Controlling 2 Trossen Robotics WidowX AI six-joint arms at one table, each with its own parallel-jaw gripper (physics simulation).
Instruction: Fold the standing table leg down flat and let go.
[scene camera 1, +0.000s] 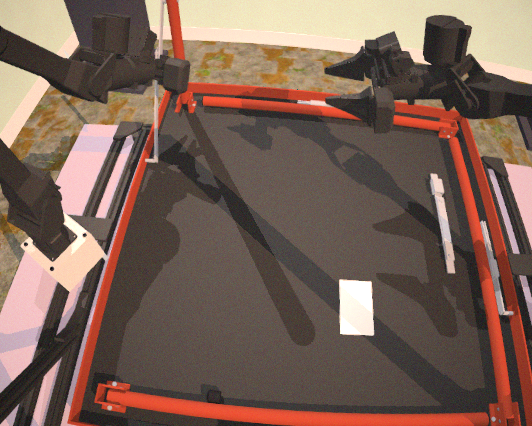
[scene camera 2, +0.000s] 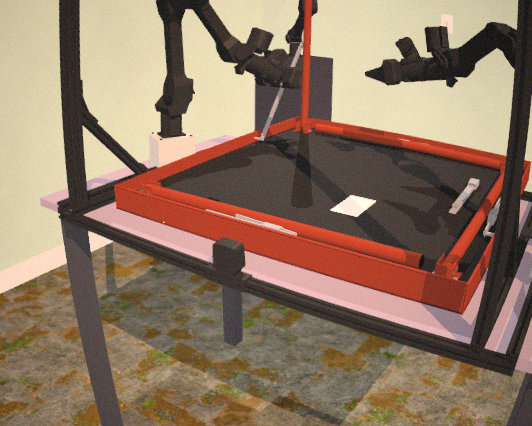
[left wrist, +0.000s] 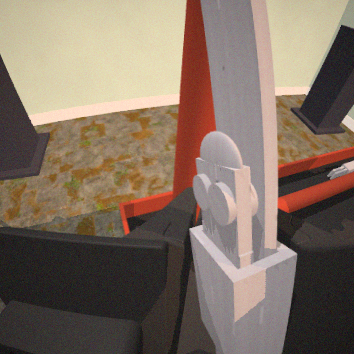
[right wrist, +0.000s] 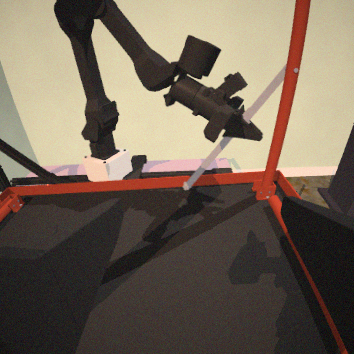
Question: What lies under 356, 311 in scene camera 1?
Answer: A white card.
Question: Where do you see my left gripper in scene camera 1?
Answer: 173, 65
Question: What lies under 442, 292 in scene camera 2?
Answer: A red table frame.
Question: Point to my left gripper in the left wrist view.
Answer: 212, 196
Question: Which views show my right gripper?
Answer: Scene camera 1, scene camera 2 and the right wrist view only.
